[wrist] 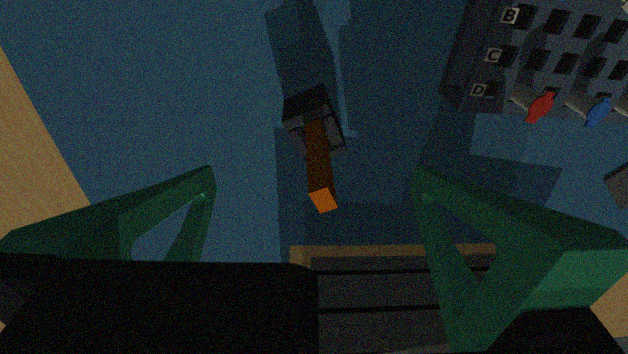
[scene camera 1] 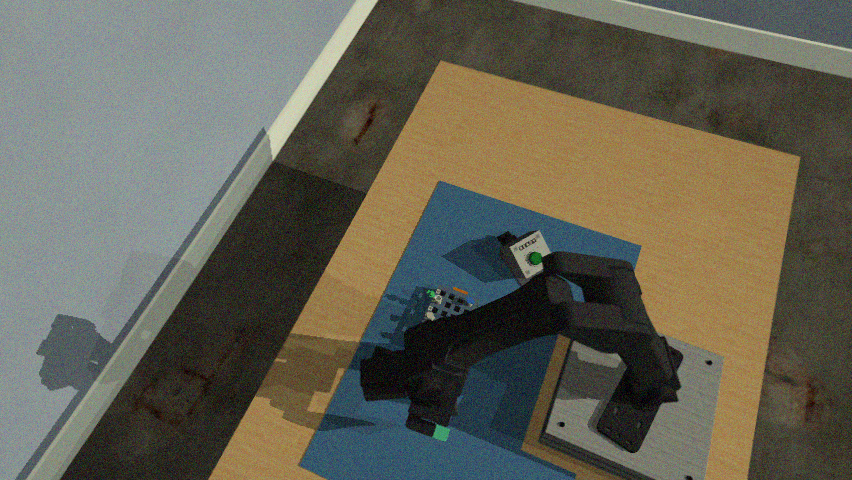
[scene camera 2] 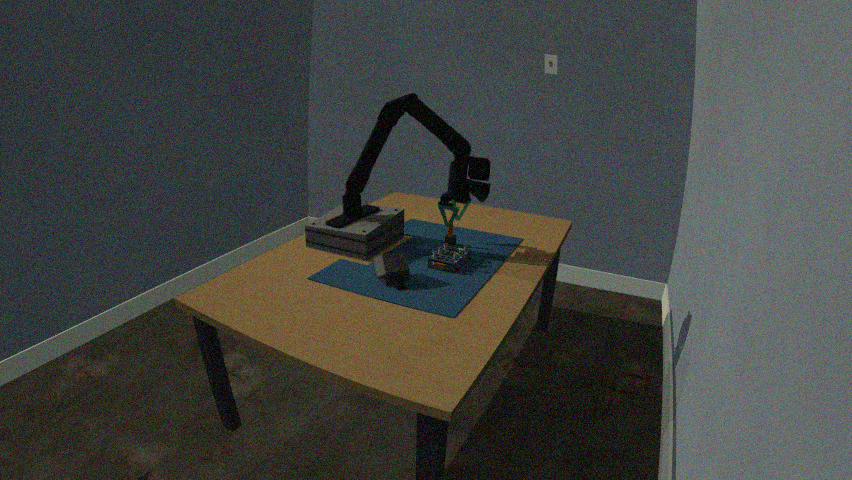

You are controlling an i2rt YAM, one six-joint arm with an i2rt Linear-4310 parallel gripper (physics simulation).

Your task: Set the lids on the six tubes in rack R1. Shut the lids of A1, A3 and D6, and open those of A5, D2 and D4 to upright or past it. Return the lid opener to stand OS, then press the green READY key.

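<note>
My gripper (scene camera 2: 451, 220) (wrist: 313, 176) is open, its green fingers either side of and above the lid opener. The opener's orange handle (scene camera 2: 450, 231) (wrist: 319, 157) stands upright in the dark stand OS (scene camera 2: 450, 240) (wrist: 304, 106). Rack R1 (scene camera 2: 457, 264) (wrist: 462, 75) is at upper right in the wrist view, partly cut off. A red lid (wrist: 541, 107) and a blue lid (wrist: 599, 112) show along row D; their angles are hard to tell. A green lid (scene camera 1: 431, 293) shows in scene camera 1, where the arm hides part of the rack. The green READY key (scene camera 1: 536, 258) is on its box (scene camera 1: 521, 262) (scene camera 2: 390, 266).
The blue mat (scene camera 1: 456, 199) (scene camera 2: 441, 304) lies on the wooden table (scene camera 1: 536, 125) (scene camera 2: 333, 333). The arm's grey base block (scene camera 1: 691, 411) (scene camera 2: 333, 241) (wrist: 370, 292) stands beside the mat. A dark grey corner (wrist: 617, 185) shows at the wrist view's right edge.
</note>
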